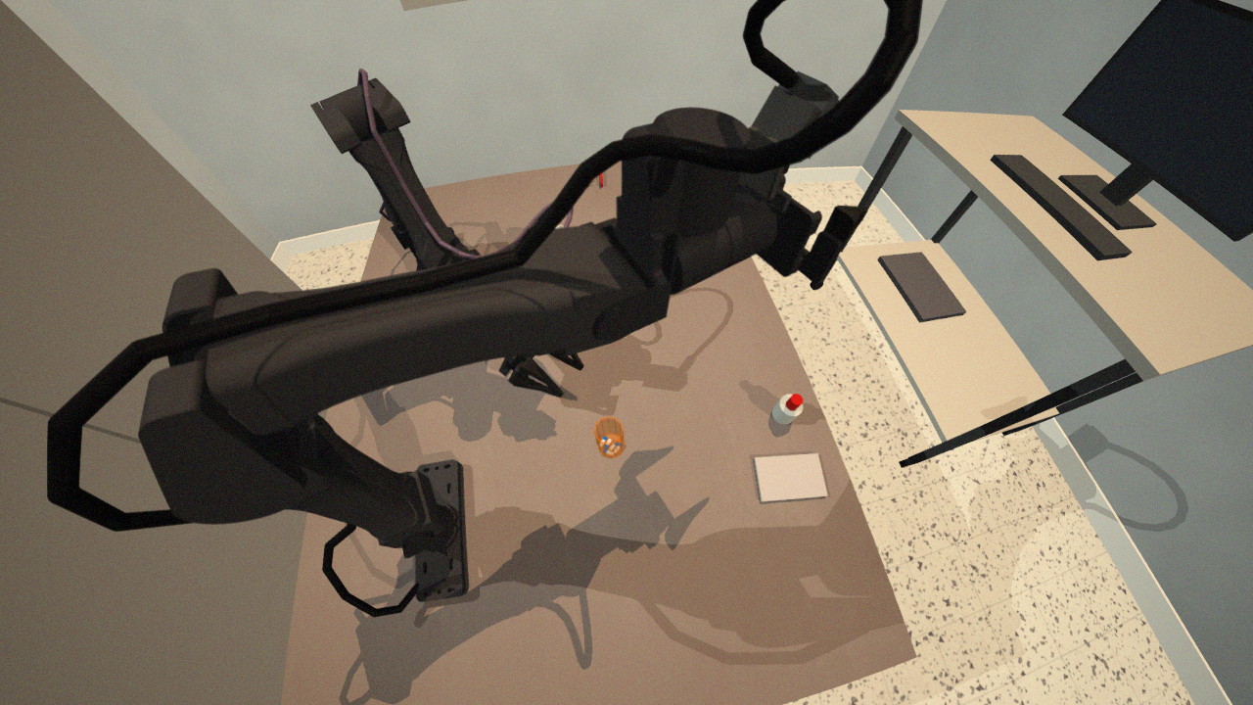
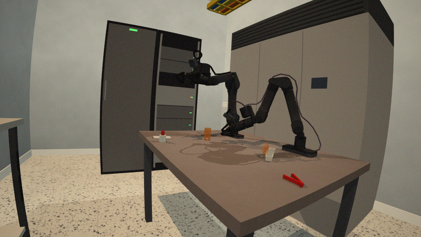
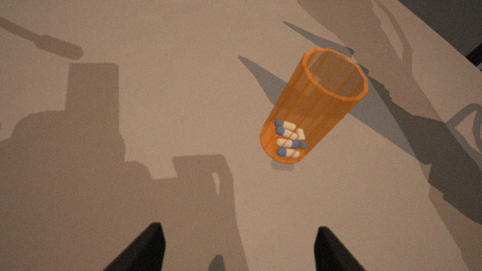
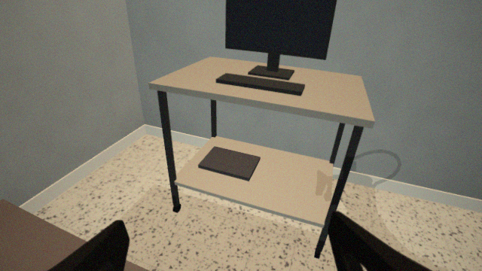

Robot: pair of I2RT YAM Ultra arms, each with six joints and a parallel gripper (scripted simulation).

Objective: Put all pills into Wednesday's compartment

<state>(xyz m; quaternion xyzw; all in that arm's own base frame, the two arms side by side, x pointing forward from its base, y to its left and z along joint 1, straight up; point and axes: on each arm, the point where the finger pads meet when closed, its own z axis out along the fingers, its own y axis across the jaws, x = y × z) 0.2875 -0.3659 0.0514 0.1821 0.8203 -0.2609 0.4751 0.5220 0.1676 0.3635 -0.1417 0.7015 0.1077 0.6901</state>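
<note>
The orange pill bottle lies 100 mm to the right of my left hand, 50 mm below it and 40 mm ahead of it. The rest, counted from my left hand: red v-shaped tool: 600 mm to the left, 180 mm ahead, 60 mm below; white pad: 300 mm ahead, 240 mm to the right, 70 mm below.
</note>
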